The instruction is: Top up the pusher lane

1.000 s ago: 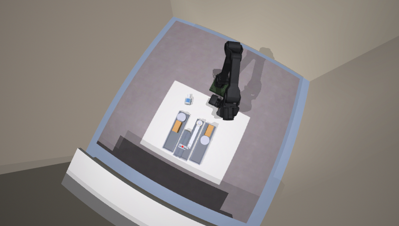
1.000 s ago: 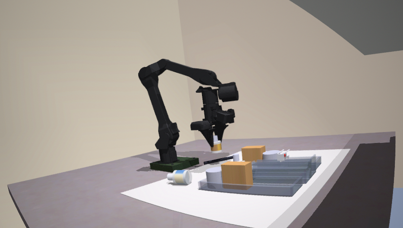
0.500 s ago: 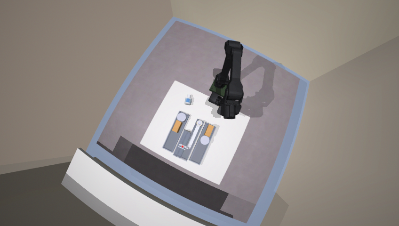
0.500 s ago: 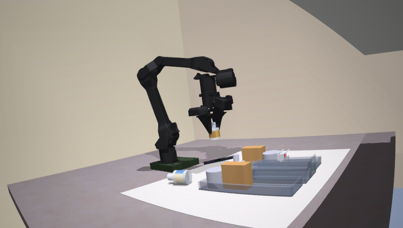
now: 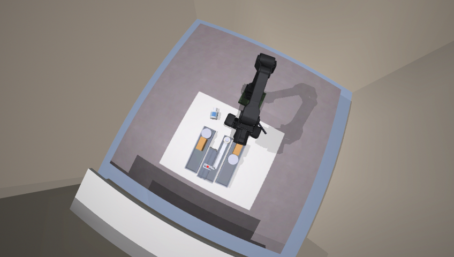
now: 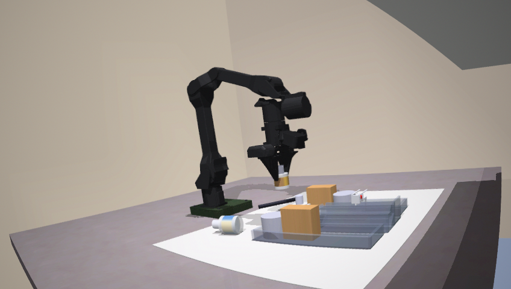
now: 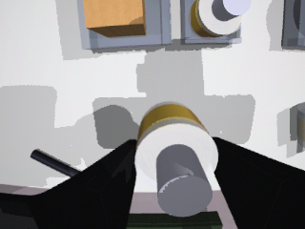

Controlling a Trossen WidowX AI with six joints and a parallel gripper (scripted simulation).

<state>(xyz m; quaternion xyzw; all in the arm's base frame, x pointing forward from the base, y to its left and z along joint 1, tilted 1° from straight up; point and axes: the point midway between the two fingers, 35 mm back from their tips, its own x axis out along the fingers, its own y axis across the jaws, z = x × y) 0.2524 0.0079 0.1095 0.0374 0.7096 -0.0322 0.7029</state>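
Now: the sprung lane 230 mm ahead of my gripper tip, 90 mm to the right of it and 80 mm below it. From my gripper tip the other things lie so: black rod (110 mm to the left, 90 mm below, 90 mm behind).
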